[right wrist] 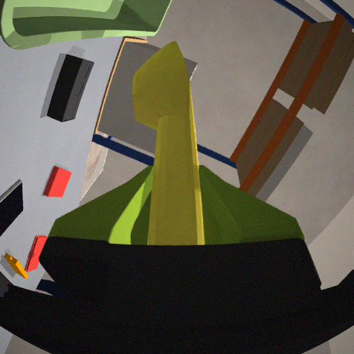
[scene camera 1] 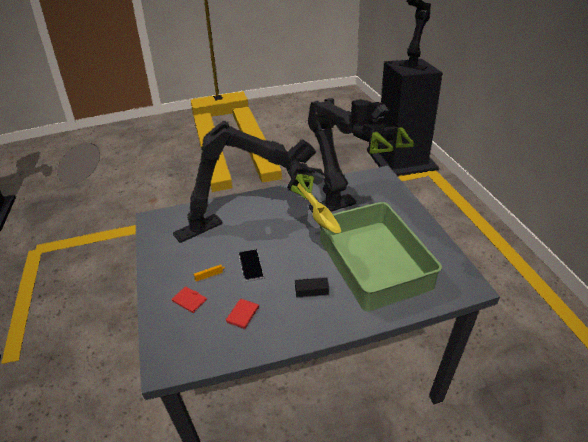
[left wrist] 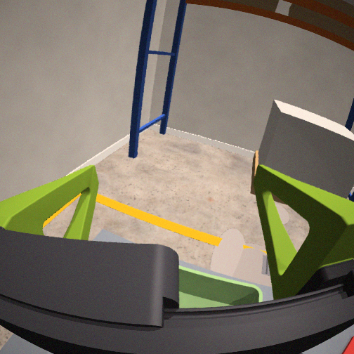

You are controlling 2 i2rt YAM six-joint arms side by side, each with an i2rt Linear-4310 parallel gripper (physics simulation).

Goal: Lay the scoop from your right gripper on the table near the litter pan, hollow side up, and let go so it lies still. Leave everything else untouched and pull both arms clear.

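Frame: origin at the left arm's base, x right, y back, z down, level; millimetres.
Seen in the pictures: left gripper, fingertip midpoint: (scene camera 1: 403, 147); right gripper, fingertip midpoint: (scene camera 1: 308, 195); left arm's base, link origin: (scene camera 1: 332, 205); right arm's base, link origin: (scene camera 1: 198, 228).
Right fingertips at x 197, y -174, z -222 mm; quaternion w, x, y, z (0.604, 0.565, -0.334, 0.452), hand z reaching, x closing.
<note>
Offsets run from my right fingertips to a thing's top centre. Level surfaces: height alone.
A yellow scoop (scene camera 1: 325, 218) (right wrist: 165, 90) is held by its handle in my right gripper (scene camera 1: 303, 186) (right wrist: 175, 174), which is shut on it. In scene camera 1 the scoop slants down to the right, above the table, and its tip overlaps the left rim of the green litter pan @(dx -168, dy -204, dz +122 mm) (scene camera 1: 400, 295) in the picture; whether they touch I cannot tell. The litter pan also shows in the left wrist view (left wrist: 220, 287) and at the top left of the right wrist view (right wrist: 95, 36). My left gripper (scene camera 1: 391, 140) (left wrist: 175, 173) is open and empty, raised above the back right of the table.
On the grey table @(dz +222 mm) (scene camera 1: 280, 335) lie a black block @(dx +99, dy -227, dz +187 mm) (scene camera 1: 311, 287) (right wrist: 70, 87), a black phone-like slab @(dx +244, dy -18, dz +214 mm) (scene camera 1: 251, 264), an orange piece @(dx +396, dy -3, dz +192 mm) (scene camera 1: 209, 272) and two red squares @(dx +495, dy -86, dz +209 mm) (scene camera 1: 189, 299) @(dx +349, dy -225, dz +207 mm) (scene camera 1: 243, 313). The left arm's base stands close behind the pan.
</note>
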